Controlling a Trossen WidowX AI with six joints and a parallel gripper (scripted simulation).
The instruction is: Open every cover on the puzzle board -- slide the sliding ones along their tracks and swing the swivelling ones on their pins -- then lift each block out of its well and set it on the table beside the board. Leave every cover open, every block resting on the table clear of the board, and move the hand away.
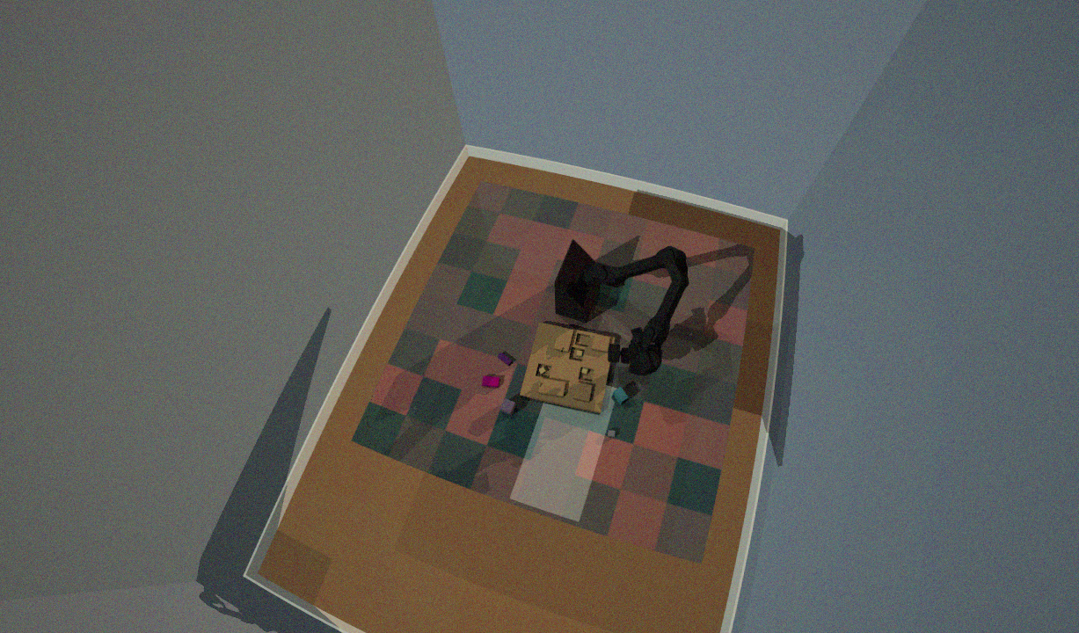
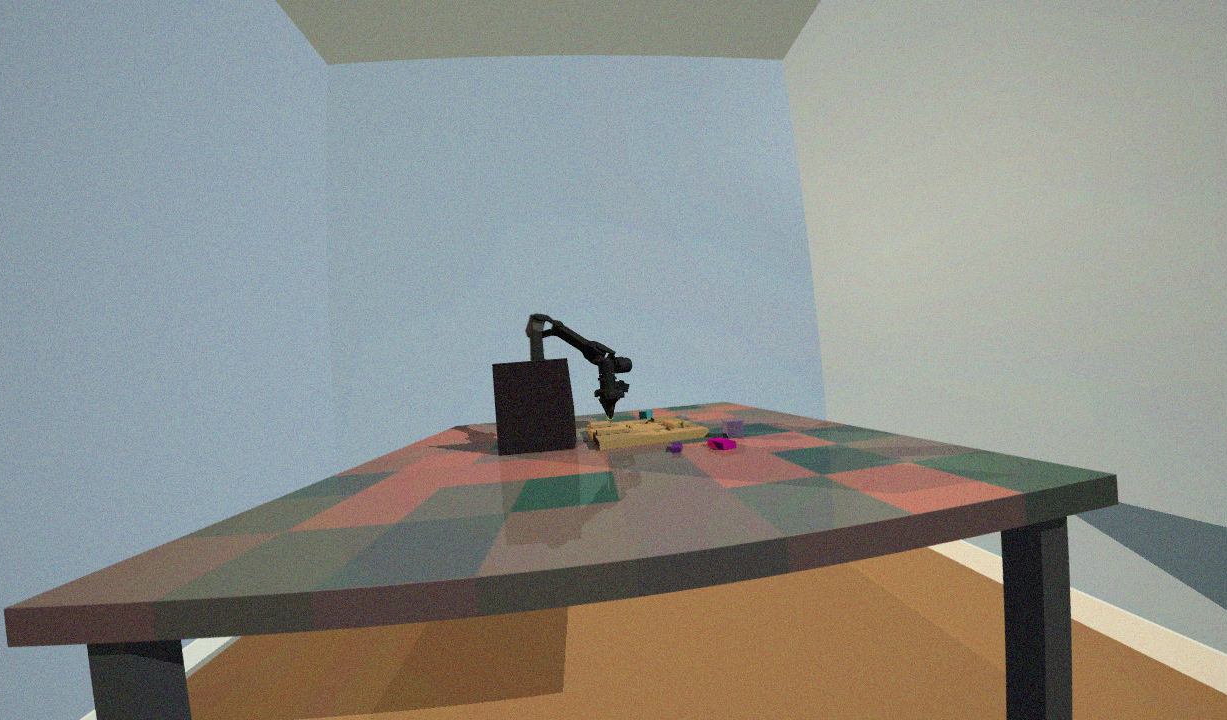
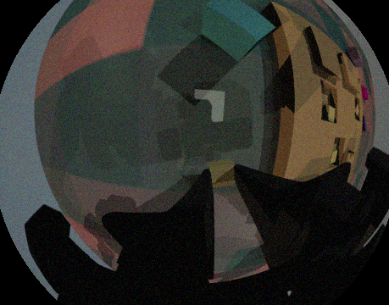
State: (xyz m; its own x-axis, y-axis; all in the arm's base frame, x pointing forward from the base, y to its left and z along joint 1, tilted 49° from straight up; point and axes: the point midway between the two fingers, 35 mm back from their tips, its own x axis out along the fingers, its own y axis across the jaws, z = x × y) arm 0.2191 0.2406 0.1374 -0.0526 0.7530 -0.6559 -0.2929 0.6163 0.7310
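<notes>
Now: gripper tip 190 mm to the left of the tan puzzle board, 80 mm short of it and 10 mm above it. Round my gripper tip: teal block (130 mm ahead, 10 mm below); then lavender block (350 mm to the right, 320 mm ahead, 10 mm below); then small grey block (270 mm ahead, 20 mm to the left, 20 mm below).
</notes>
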